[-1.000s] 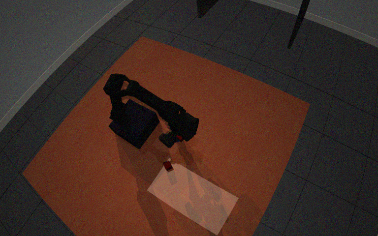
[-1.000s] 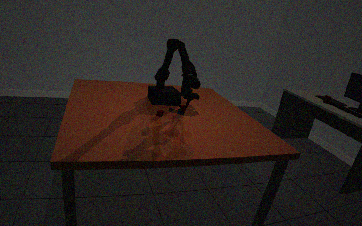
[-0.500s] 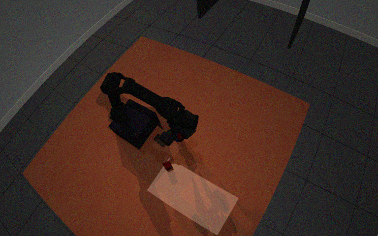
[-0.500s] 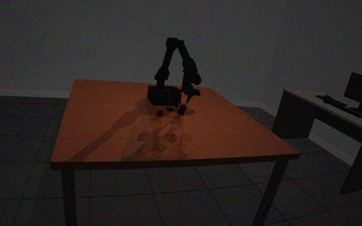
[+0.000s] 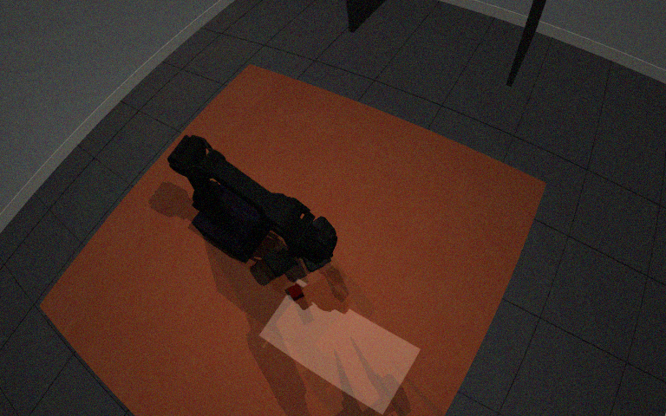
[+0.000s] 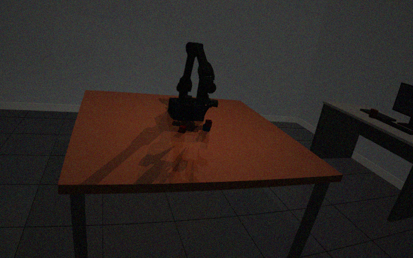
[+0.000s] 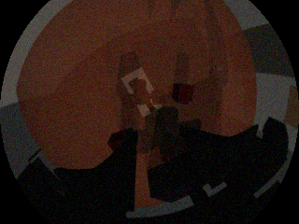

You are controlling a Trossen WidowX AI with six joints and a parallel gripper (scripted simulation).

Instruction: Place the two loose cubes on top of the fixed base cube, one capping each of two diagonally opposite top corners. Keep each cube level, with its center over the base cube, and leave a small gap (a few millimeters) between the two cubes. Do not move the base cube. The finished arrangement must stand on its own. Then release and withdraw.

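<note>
Now: the blue base cube 40 mm behind my gripper tip, 70 mm to the left of it and 80 mm below it.
</note>
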